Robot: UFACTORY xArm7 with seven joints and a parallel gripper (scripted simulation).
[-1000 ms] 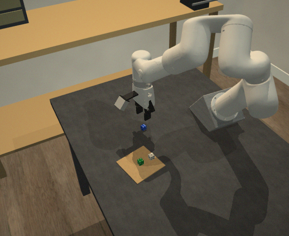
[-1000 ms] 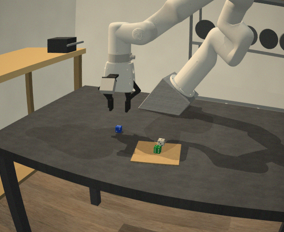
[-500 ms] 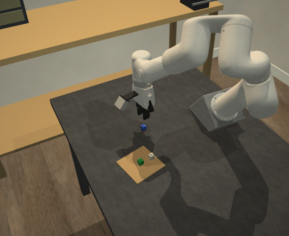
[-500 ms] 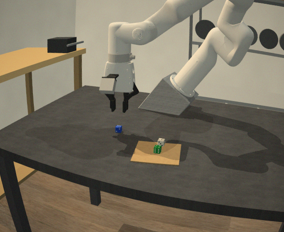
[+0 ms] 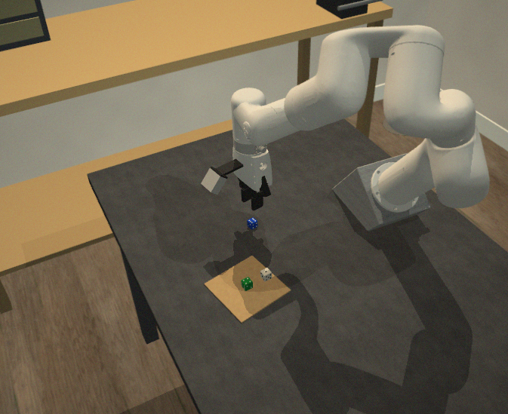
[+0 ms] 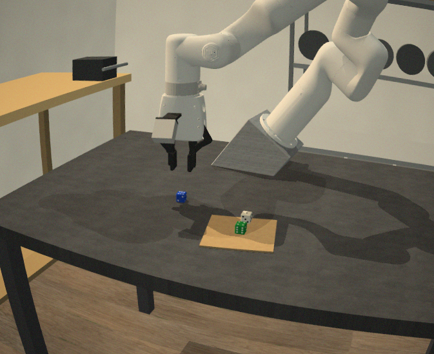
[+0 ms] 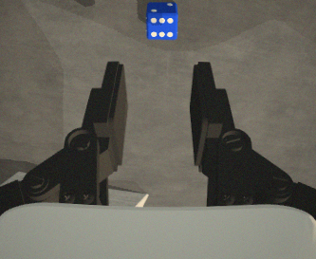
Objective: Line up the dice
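My gripper is now 9 cm above the blue die. Also, from my hand: green die: 10 cm ahead, 18 cm to the left, 8 cm below; white die: 5 cm ahead, 17 cm to the left, 8 cm below; tan square mat: 10 cm ahead, 18 cm to the left, 9 cm below.
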